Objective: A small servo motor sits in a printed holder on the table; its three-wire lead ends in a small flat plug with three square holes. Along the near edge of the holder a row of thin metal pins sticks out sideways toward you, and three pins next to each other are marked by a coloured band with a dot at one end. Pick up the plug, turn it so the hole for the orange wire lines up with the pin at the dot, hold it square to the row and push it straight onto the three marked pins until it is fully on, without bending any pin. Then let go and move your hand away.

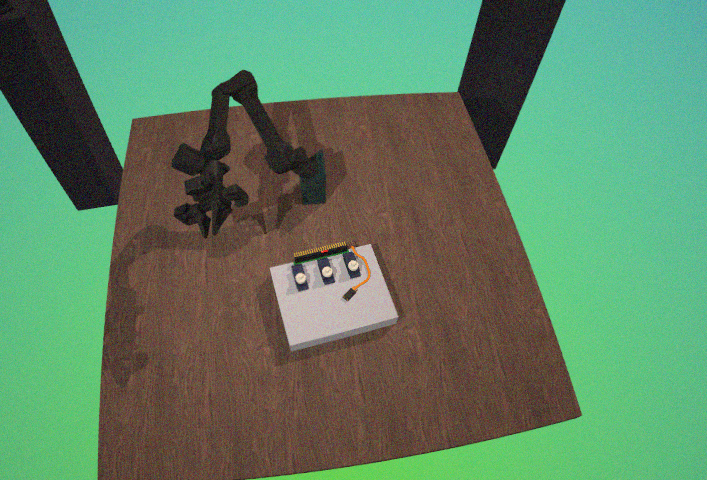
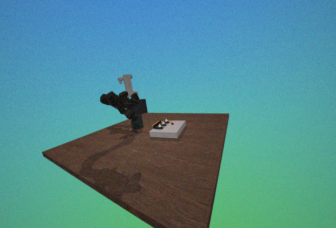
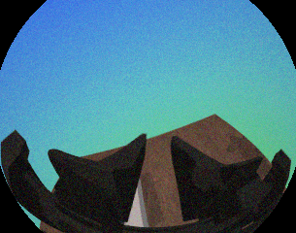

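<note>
Right now my gripper tip is 60 mm past the red band, 280 mm to the right of it and 230 mm above it. From my gripper tip the other things lie so: grey printed holder (100 mm ahead, 290 mm to the left, 280 mm below).
</note>
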